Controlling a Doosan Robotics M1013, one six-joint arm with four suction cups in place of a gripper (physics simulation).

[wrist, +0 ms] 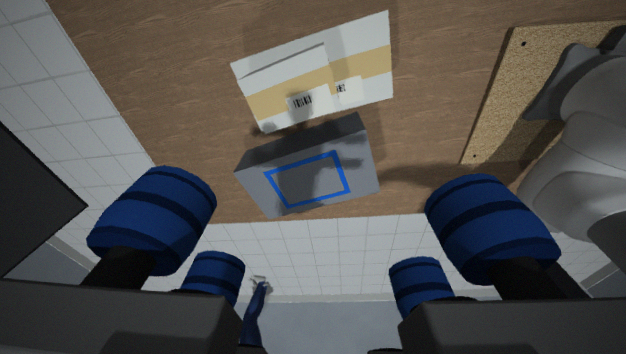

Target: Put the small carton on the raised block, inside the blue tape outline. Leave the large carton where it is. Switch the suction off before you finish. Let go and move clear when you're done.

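Seen in the pictures: end effector, tool point: [318,240]; arm's base, origin of the base link: [574,86].
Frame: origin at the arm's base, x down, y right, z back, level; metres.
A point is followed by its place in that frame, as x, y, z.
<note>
My suction gripper [320,235] {-0.454, -0.011, -0.647} shows as four blue cups, with no carton on them; it is open, above and apart from the cartons and block. The large carton [357,39] {-0.085, 0.076, -0.580}, white with a tan band and a barcode label, lies flat on the wooden table. The small carton [286,65] {-0.163, 0.041, -0.703}, also white with a tan band and barcode, covers the large carton's near left part and appears to rest on it. The raised grey block [363,170] {-0.106, -0.206, -0.527} stands just below them in view. The blue tape outline [343,172] {-0.106, -0.214, -0.578} on its top surrounds bare grey surface, partly in shadow.
A speckled tan board [492,112] {0.001, -0.077, -0.178} lies at the right, with a light grey robot arm part [565,165] {-0.161, -0.136, -0.084} over it. The wooden table [165,90] {0.014, -0.043, -1.063} ends at a white tiled floor [320,257]. A dark panel [30,205] stands at the left edge.
</note>
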